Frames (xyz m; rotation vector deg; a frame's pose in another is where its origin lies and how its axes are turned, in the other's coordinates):
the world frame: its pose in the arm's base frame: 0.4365 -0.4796 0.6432 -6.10 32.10 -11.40
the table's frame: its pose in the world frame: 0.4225 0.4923 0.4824 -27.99 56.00 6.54
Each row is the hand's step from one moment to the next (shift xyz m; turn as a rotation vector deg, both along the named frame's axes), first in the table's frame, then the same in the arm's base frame.
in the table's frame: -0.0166 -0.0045 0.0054 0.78 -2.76 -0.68
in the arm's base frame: 0.0064 0.0021 0.0167 0.19 -2.94 0.04
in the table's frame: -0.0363 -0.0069 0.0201 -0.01 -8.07 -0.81
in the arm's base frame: 0.0210 0.0097 0.0352 1.65 -7.62 2.24
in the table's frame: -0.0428 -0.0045 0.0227 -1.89 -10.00 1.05
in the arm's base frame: 0.0227 0.0144 0.0406 3.99 -8.32 4.42
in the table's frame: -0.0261 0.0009 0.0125 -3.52 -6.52 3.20
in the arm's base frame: 0.0115 0.0117 0.0239 4.99 -4.05 4.88
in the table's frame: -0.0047 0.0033 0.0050 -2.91 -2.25 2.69
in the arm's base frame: 0.0037 0.0058 0.0032 3.22 -0.46 3.19
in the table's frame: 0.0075 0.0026 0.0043 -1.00 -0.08 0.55
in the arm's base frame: 0.0034 0.0015 -0.0082 0.54 0.37 0.94
